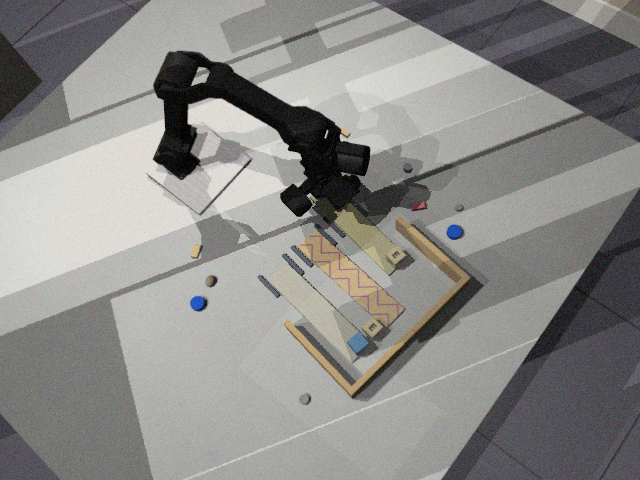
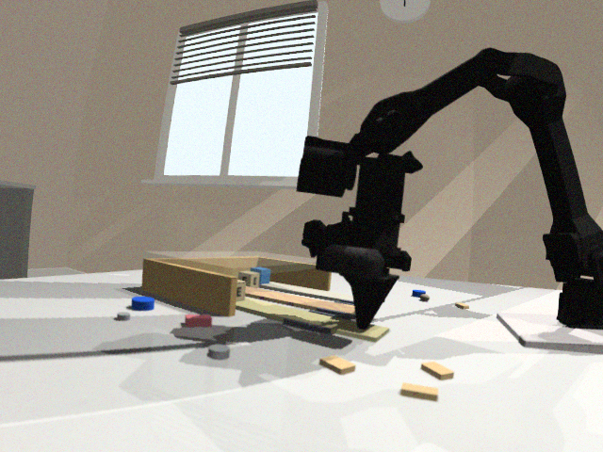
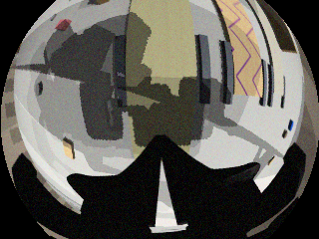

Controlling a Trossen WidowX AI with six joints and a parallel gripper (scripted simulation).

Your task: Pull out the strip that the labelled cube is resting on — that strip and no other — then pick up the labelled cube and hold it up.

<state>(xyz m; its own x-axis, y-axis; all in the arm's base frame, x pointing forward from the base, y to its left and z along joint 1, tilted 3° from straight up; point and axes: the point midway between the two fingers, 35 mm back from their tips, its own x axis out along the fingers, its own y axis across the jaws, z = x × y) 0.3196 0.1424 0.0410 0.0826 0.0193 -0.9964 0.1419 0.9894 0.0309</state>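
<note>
The red block is 17 cm ahead of my gripper tip and 10 cm to the left of it.
</note>
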